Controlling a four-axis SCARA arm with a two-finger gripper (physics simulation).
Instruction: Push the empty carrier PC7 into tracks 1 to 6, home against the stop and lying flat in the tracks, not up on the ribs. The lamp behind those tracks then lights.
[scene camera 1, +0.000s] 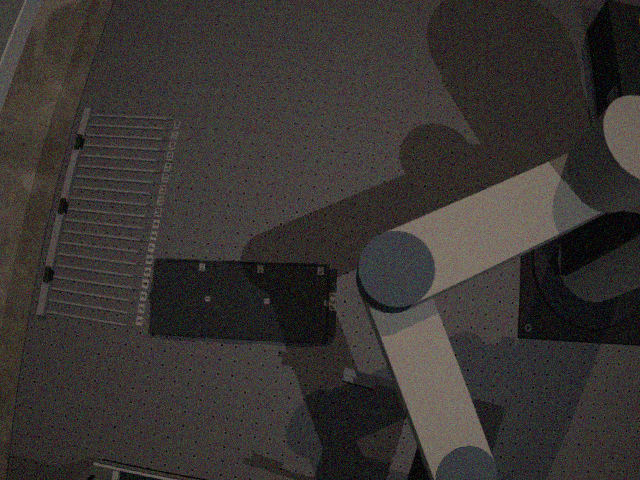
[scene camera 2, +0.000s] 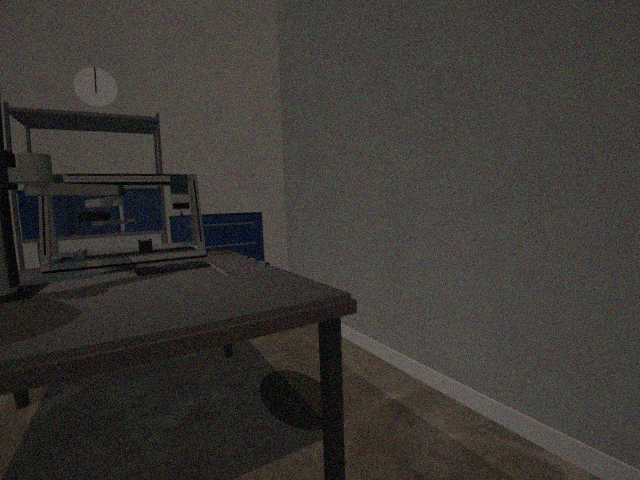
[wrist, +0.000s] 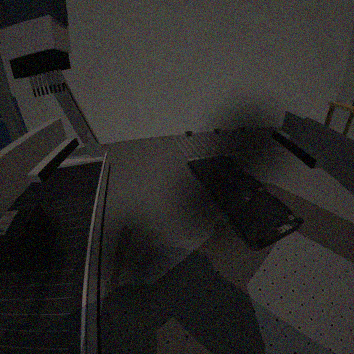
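Seen in the pictures: gripper, between the fingertips: (scene camera 1: 324, 432) (scene camera 2: 131, 221) (wrist: 177, 122); arm's base, origin of its link: (scene camera 1: 588, 265).
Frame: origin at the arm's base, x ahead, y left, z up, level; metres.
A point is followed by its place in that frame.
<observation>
A dark, flat carrier (scene camera 1: 242, 310) @(x 0.632, y 0.149, z 0.024 m) (scene camera 2: 173, 267) @(x 0.638, y 0.131, z 0.021 m) (wrist: 240, 197) @(x 0.598, y 0.142, z 0.024 m) lies on the perforated table with nothing seen on it; its label is unreadable. In scene view 1 its left end is at the mouths of the lower tracks, beside the number marks, with its length outside the ribs. The ribbed tracks (scene camera 1: 105, 210) @(x 0.925, y -0.005, z 0.012 m) (wrist: 197, 144) @(x 0.922, y 0.126, z 0.011 m) end at a pale stop bar (scene camera 1: 68, 187) @(x 1.009, y -0.039, z 0.029 m). Three dark lamp blocks stand along it, including the lower one (scene camera 1: 48, 273) @(x 1.009, y 0.133, z 0.034 m); none glows. My gripper (wrist: 177, 122) @(x 0.473, y 0.324, z 0.248 m) is open and empty, its fingers far apart, on the near side of the carrier. Scene view 1 mostly hides it under the arm.
A metal-rimmed dark tray (wrist: 95, 240) @(x 0.549, y 0.450, z 0.043 m) stands left of the carrier in the wrist view; a rim (scene camera 1: 155, 472) @(x 0.745, y 0.450, z 0.036 m) shows at scene view 1's bottom edge. An upright metal frame (scene camera 2: 199, 222) @(x 0.833, y 0.496, z 0.218 m) stands on the table. The arm's forearm (scene camera 1: 429, 377) @(x 0.366, y 0.245, z 0.360 m) passes right of the carrier.
</observation>
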